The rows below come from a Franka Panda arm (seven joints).
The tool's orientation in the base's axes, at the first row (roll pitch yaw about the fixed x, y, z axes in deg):
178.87, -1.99, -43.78
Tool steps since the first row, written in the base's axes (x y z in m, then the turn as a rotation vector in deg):
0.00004, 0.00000, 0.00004, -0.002, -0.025, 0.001
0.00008, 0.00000, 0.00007, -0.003, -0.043, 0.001
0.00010, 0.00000, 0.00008, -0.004, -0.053, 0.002
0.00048, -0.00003, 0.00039, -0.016, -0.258, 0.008
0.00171, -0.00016, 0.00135, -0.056, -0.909, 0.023
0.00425, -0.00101, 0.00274, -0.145, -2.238, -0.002
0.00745, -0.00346, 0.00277, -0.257, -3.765, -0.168
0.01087, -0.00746, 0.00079, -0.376, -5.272, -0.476
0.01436, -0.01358, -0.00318, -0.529, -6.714, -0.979
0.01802, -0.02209, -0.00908, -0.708, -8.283, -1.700
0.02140, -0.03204, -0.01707, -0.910, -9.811, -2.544
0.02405, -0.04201, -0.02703, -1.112, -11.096, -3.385
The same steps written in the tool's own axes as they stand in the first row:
0.00003, -0.00003, -0.00004, 0.016, 0.019, 0.000
0.00006, -0.00005, -0.00007, 0.028, 0.033, 0.001
0.00007, -0.00007, -0.00008, 0.034, 0.041, 0.000
0.00038, -0.00030, -0.00038, 0.167, 0.197, 0.002
0.00139, -0.00104, -0.00132, 0.589, 0.695, 0.011
0.00386, -0.00216, -0.00265, 1.443, 1.715, 0.086
0.00786, -0.00261, -0.00255, 2.412, 2.891, 0.309
0.01303, -0.00213, -0.00038, 3.358, 4.054, 0.673
0.01964, -0.00021, 0.00386, 4.227, 5.190, 1.229
0.02796, 0.00328, 0.01012, 5.158, 6.432, 2.007
0.03700, 0.00796, 0.01853, 6.039, 7.657, 2.907
0.04546, 0.01312, 0.02889, 6.753, 8.708, 3.794

